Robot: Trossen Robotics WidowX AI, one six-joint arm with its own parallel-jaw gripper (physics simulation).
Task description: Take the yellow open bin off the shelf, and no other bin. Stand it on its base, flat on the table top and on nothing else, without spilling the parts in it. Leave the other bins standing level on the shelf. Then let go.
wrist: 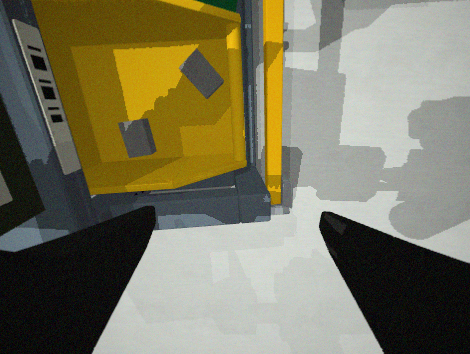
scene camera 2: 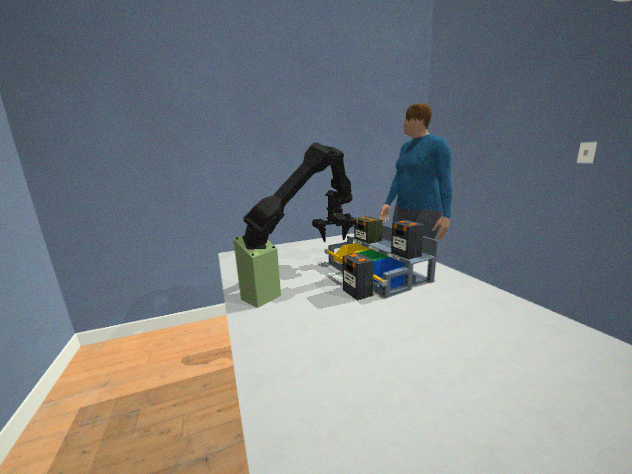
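Pixels of known places: gripper, fingertip midpoint: (wrist: 239, 216) (scene camera 2: 334, 241); arm's base, link origin: (scene camera 2: 254, 242).
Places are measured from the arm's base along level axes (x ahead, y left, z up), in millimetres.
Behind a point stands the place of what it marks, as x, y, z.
Note:
The yellow open bin (scene camera 2: 349, 250) {462, 89, -148} (wrist: 155, 75) {445, 20, -190} stands upright in the lower front tier of the shelf (scene camera 2: 431, 270) {561, -265, -149} (wrist: 200, 207) {415, 109, -114}, at the end of the bin row. Two grey parts (wrist: 201, 73) {406, 26, -175} (wrist: 138, 138) {467, 68, -175} lie on its floor. The green bin (scene camera 2: 372, 255) {495, -25, -146} (wrist: 220, 4) {385, -14, -170} is beside it, then the blue bin (scene camera 2: 387, 266) {471, -136, -154}. My gripper (scene camera 2: 334, 240) {392, 109, -95} (wrist: 239, 216) {392, 109, -95} is open and empty, pointing down above the shelf's yellow-bin end. In the wrist view its fingertips appear beyond the bin's end wall, one on either side of the shelf's front corner; exact height is unclear.
A yellow strip (scene camera 2: 378, 279) (wrist: 273, 100) runs along the shelf front. A black box (scene camera 2: 358, 278) {263, -210, -120} stands on the table before the shelf. A dark green box (scene camera 2: 368, 230) {487, -7, -38} and another black box (scene camera 2: 408, 242) {469, -229, -33} stand on the upper tier. A person (scene camera 2: 426, 168) stands behind.

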